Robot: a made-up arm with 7 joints. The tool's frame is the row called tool. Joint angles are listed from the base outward.
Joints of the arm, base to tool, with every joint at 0 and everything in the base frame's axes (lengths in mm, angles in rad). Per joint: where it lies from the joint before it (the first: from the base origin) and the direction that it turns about. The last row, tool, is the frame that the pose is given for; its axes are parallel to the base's.
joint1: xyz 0.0 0.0 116.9 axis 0 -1 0
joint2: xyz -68.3 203.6 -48.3 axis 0 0 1
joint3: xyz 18.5 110.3 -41.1 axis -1 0 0
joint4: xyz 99.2 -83.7 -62.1 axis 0 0 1
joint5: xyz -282.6 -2.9 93.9 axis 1 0 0
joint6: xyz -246.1 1.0 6.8 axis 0 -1 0
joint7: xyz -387.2 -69.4 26.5 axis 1 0 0
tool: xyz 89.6 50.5 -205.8
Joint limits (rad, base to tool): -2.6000..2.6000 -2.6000..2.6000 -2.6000..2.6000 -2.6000..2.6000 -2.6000..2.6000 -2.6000..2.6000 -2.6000..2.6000
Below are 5 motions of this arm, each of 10 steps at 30 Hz.
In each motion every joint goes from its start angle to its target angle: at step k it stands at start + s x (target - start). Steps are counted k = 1, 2, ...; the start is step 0. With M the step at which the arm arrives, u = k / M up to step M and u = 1 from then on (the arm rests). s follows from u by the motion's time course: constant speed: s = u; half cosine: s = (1 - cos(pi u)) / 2; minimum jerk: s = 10 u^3 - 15 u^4 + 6 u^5.
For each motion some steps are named. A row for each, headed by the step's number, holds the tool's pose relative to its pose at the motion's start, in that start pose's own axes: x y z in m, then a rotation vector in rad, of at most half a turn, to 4 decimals.
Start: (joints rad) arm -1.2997 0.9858 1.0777 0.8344 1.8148 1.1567 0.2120
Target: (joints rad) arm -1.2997 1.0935 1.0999 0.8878 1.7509 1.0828 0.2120
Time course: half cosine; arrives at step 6
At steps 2, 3, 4, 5, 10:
2: 0.0021 -0.0083 0.0206 -0.0105 0.0531 0.0257
3: 0.0054 -0.0164 0.0412 -0.0216 0.1060 0.0515
4: 0.0098 -0.0244 0.0618 -0.0332 0.1585 0.0774
5: 0.0138 -0.0301 0.0768 -0.0421 0.1969 0.0966
10: 0.0154 -0.0322 0.0822 -0.0454 0.2109 0.1036

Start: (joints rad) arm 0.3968 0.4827 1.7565 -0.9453 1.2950 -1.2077 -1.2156
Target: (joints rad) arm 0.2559 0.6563 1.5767 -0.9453 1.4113 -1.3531 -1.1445
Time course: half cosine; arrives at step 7
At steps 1, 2, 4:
1: -0.0009 -0.0030 -0.0020 0.0135 -0.0127 0.0183
2: -0.0034 -0.0115 -0.0077 0.0510 -0.0481 0.0701
4: -0.0090 -0.0371 -0.0245 0.1624 -0.1537 0.2331

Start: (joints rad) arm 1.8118 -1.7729 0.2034 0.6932 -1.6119 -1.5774 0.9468
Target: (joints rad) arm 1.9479 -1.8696 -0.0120 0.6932 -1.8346 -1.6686 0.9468
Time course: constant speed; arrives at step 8
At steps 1, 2, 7, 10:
1: -0.0080 0.0158 -0.0055 0.0227 0.0218 -0.0138
2: -0.0165 0.0318 -0.0103 0.0449 0.0441 -0.0280
7: -0.0645 0.1136 -0.0224 0.1488 0.1641 -0.1067
10: -0.0750 0.1301 -0.0223 0.1680 0.1897 -0.1239

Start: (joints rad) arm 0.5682 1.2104 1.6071 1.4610 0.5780 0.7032 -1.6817
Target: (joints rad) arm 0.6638 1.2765 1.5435 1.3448 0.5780 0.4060 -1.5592
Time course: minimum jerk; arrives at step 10
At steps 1, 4, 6, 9, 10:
1: -0.0003 -0.0005 0.0009 -0.0002 0.0003 0.0020
4: -0.0102 -0.0168 0.0323 -0.0046 0.0143 0.0745
6: -0.0203 -0.0339 0.0708 -0.0071 0.0377 0.1596
9: -0.0275 -0.0464 0.1044 -0.0069 0.0633 0.2306
10: -0.0276 -0.0468 0.1053 -0.0069 0.0641 0.2326

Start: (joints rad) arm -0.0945 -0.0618 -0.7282 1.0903 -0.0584 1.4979 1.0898
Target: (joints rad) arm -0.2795 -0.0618 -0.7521 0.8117 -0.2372 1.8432 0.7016
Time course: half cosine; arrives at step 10
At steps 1, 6, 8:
1: 0.0009 -0.0021 -0.0063 -0.0193 -0.0026 0.0061
6: 0.0437 -0.0712 -0.1337 -0.5087 -0.0493 0.1532
8: 0.0695 -0.1022 -0.1659 -0.6966 -0.0576 0.2090

